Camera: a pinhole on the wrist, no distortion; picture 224 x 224 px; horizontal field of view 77.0 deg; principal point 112.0 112.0 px. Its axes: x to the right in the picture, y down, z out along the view. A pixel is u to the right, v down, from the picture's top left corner.
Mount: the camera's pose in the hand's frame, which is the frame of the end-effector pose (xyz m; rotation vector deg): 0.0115 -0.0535 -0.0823 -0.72 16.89 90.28
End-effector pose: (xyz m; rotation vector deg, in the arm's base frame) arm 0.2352 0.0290 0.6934 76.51 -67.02 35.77
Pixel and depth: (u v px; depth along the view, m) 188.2 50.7 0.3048
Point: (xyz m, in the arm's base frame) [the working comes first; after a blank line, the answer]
In the camera's frame: 0.1650 -0.1327 0.3048

0.1085 -0.1352 0.9071
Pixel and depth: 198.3 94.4 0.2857
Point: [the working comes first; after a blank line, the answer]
In the camera's frame: 0.1751 -0.0357 0.2857

0.0687 -0.1052 0.8211
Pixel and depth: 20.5 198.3 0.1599
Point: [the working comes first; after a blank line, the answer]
In the camera's frame: -0.1039 0.0980 0.1599

0.2960 -0.0852 0.5772
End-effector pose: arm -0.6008 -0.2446 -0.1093 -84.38 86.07 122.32
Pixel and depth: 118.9 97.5 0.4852
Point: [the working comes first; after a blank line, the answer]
In the camera's frame: 0.0238 -0.0500 0.4852

-0.9452 -0.0414 -0.1726
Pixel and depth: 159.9 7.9 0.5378
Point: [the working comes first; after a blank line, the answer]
In the camera's frame: 0.1830 -0.3976 0.5378

-1.1933 -0.2892 -0.3336
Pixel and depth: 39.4 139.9 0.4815
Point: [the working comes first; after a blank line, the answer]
In the camera's frame: -0.2483 0.0954 0.4815

-0.7647 0.2000 -0.2383
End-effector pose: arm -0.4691 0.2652 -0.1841 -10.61 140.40 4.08
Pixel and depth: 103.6 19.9 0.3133
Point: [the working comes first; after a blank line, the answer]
In the camera's frame: -0.0187 -0.2049 0.3133

-0.5562 0.2414 -0.4991
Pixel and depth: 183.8 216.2 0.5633
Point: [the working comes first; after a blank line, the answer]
In the camera's frame: 0.2872 0.4169 0.5633

0.0166 0.6832 -0.3595
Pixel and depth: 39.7 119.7 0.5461
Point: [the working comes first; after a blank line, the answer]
In the camera's frame: -0.2804 0.0299 0.5461

-0.1871 0.0852 -0.6301
